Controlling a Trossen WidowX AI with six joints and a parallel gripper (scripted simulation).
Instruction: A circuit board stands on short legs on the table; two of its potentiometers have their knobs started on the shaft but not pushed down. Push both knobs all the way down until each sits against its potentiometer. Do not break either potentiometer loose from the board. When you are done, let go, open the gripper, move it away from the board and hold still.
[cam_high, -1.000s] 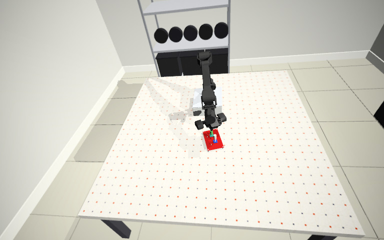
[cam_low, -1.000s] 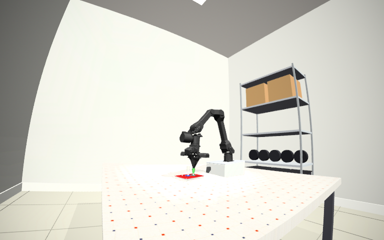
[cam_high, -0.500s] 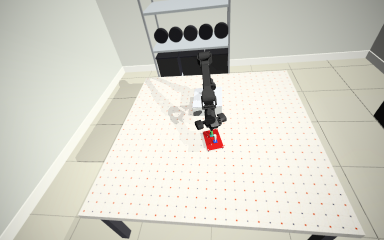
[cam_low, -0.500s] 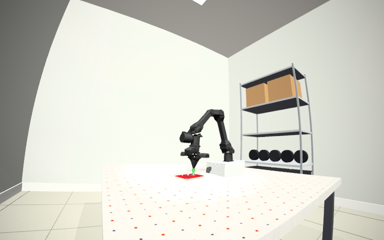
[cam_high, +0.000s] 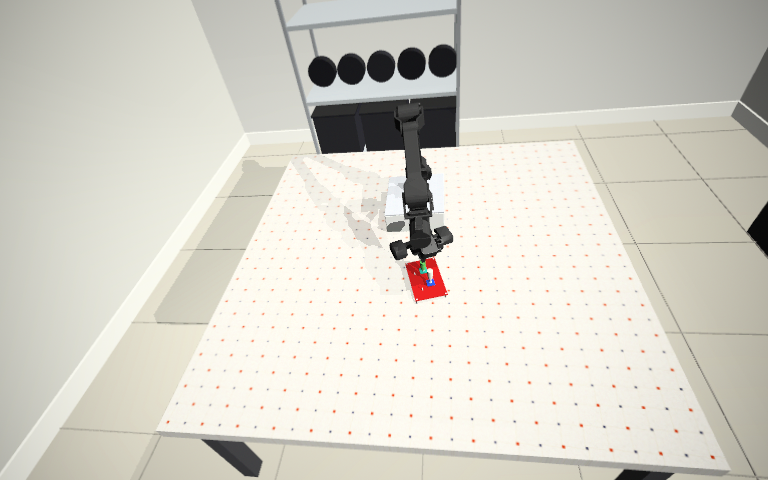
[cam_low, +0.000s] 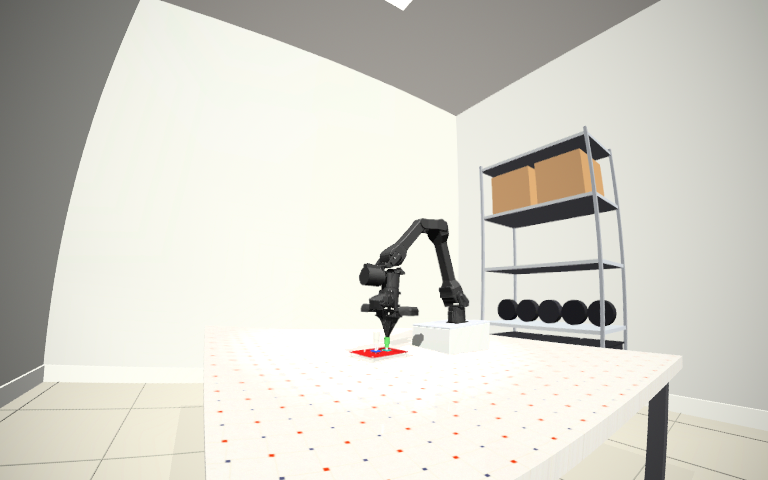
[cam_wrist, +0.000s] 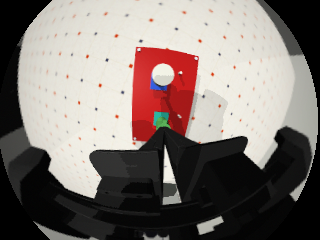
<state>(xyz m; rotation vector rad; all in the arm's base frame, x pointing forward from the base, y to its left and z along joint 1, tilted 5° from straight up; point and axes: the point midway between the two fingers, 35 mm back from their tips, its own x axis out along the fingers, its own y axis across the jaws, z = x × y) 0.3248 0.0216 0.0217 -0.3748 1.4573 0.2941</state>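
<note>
The green knob is 10 mm below my gripper tip. Round my gripper tip: pale knob (50 mm ahead, 20 mm to the left).
</note>
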